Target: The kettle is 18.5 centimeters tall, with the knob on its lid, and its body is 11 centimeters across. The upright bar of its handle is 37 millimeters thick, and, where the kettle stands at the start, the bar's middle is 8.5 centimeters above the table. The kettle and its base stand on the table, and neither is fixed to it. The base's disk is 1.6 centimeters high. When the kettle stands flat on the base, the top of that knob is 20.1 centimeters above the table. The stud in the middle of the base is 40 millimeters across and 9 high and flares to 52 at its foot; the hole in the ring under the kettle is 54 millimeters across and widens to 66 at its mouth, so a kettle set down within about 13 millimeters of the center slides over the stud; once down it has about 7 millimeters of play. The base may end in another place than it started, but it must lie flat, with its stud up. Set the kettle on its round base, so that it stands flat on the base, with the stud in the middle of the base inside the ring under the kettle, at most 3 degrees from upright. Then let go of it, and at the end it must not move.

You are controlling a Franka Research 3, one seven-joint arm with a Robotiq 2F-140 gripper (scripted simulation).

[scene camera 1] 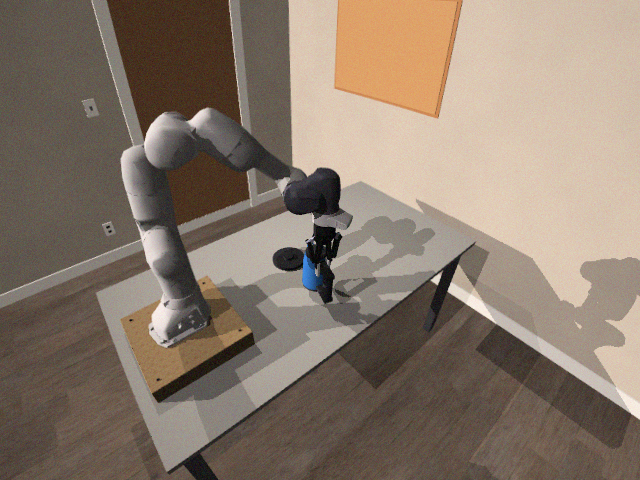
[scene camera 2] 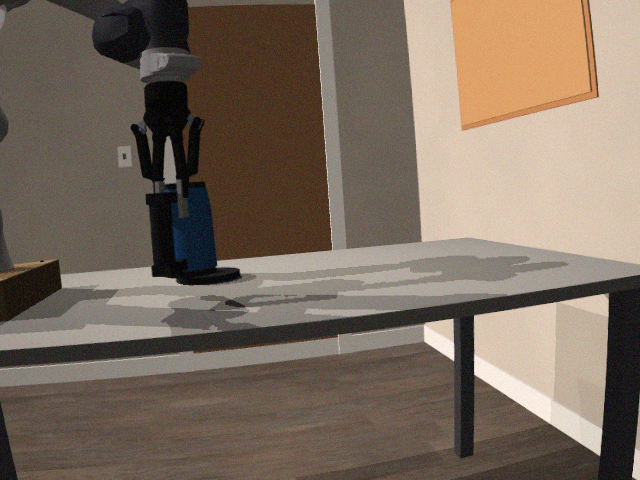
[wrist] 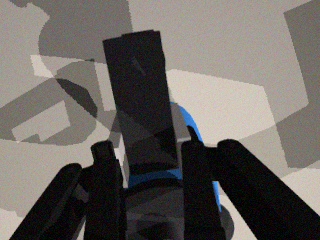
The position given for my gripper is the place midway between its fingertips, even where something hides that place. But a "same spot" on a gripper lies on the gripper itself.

my gripper: scene camera 1 322,273; scene camera 2; wrist
blue kettle: scene camera 1; scene camera 2; wrist 136,63
same spot on blue kettle: (scene camera 2: 185,248) = (scene camera 1: 322,281)
same spot on my gripper: (wrist: 261,198) = (scene camera 2: 144,150)
